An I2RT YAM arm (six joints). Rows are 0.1 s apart.
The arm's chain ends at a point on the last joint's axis. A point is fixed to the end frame.
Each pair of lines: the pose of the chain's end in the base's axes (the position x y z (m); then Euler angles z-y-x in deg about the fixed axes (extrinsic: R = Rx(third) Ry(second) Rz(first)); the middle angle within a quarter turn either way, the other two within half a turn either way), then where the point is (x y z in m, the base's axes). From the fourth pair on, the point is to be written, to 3 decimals.
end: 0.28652, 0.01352, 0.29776, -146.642, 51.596, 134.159
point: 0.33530 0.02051 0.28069
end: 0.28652, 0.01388, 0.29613, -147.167, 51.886, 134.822
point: 0.33524 0.02132 0.27907
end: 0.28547, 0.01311, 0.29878, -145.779, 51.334, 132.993
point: 0.33438 0.01948 0.28183
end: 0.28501, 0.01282, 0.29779, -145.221, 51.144, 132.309
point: 0.334 0.019 0.281
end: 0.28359, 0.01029, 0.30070, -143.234, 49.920, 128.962
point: 0.333 0.014 0.284
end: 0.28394, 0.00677, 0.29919, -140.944, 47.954, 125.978
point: 0.333 0.008 0.282
